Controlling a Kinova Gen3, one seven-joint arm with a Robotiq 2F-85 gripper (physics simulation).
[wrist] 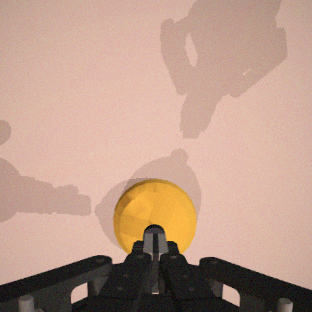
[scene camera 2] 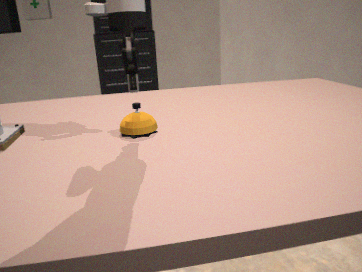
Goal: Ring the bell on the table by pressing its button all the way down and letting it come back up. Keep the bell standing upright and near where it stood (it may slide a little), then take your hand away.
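Frame: origin at the arm's base, x left, y back, z up, level; metres.
Seen in the pictures: gripper, between the fingertips: (wrist: 154, 247) (scene camera 2: 134, 92).
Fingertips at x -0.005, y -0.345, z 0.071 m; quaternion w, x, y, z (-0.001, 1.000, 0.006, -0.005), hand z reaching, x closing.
Note:
A point is followed by its place in that frame.
The yellow bell (scene camera 2: 138, 124) @[x -0.041, y -0.349, z 0.009 m] (wrist: 172, 210) @[x 0.010, y -0.330, z 0.020 m] stands upright on the pink table (scene camera 2: 250, 150) @[x -0.165, y -0.548, z -0.020 m] (wrist: 75, 100) @[x -0.094, y -0.225, z -0.020 m]. Its black button (scene camera 2: 136, 105) @[x -0.014, y -0.347, z 0.044 m] (wrist: 154, 228) @[x -0.005, y -0.339, z 0.046 m] sits raised on a short stem above the dome. My gripper (scene camera 2: 133, 90) @[x -0.005, y -0.345, z 0.071 m] (wrist: 154, 247) @[x -0.005, y -0.345, z 0.071 m] is shut with nothing between its fingers and points straight down. In the scene view its tips are a little above the button, with a small gap showing between them. In the wrist view the tips overlap the button and hide most of it, along with the lower part of the dome.
A light plate on a board (scene camera 2: 11, 134) @[x -0.001, y -0.068, z -0.001 m] is partly in view at the left edge of the table in the scene view. A dark drawer cabinet (scene camera 2: 106, 65) stands behind the table. Shadows of the arm fall on the table around the bell.

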